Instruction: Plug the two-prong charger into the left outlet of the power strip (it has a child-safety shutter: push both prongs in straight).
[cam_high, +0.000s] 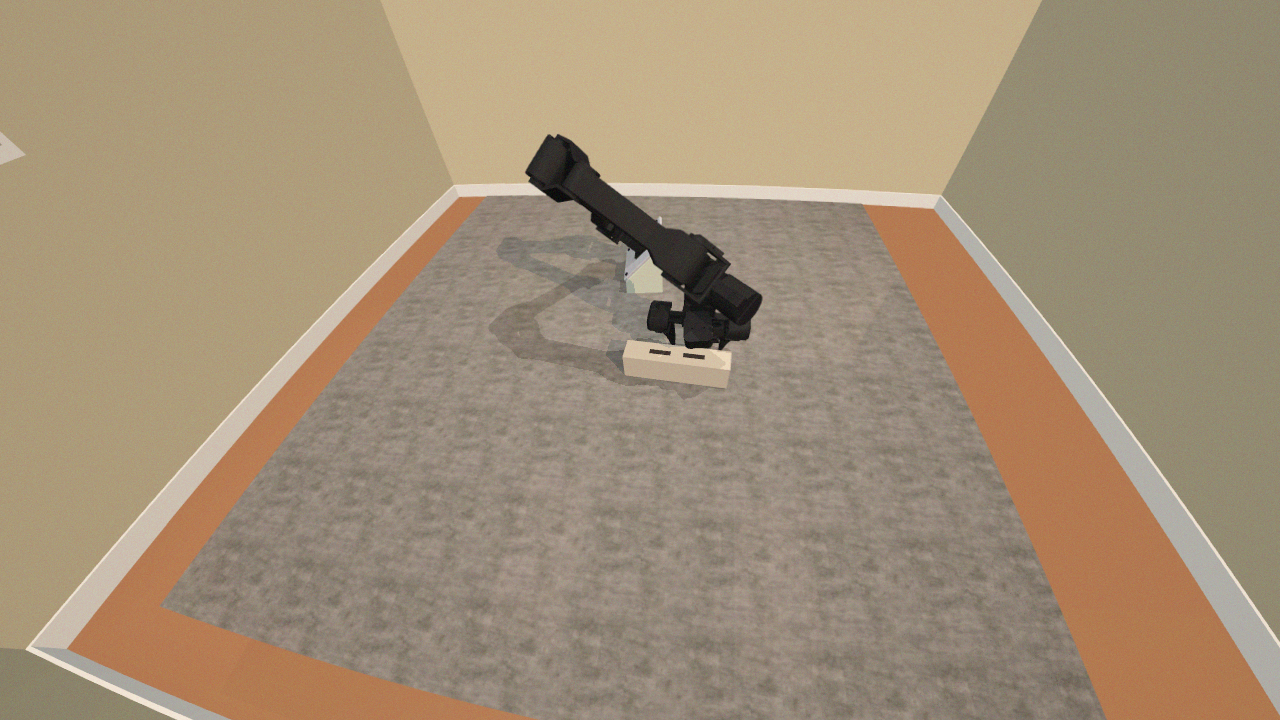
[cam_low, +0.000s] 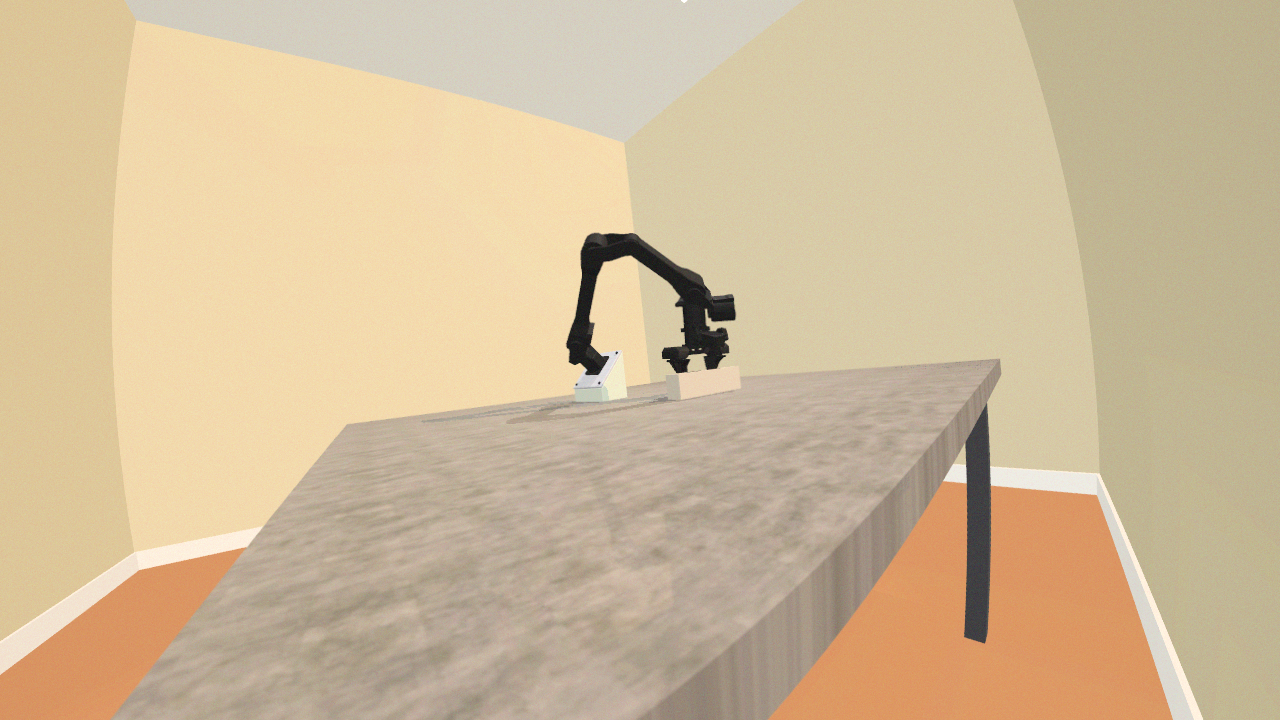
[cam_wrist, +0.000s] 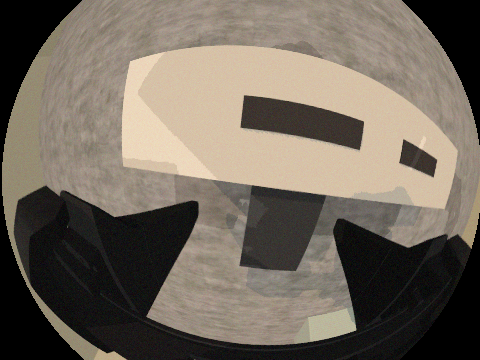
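My gripper tip is 30 mm short of the two-prong charger and 10 mm below it.
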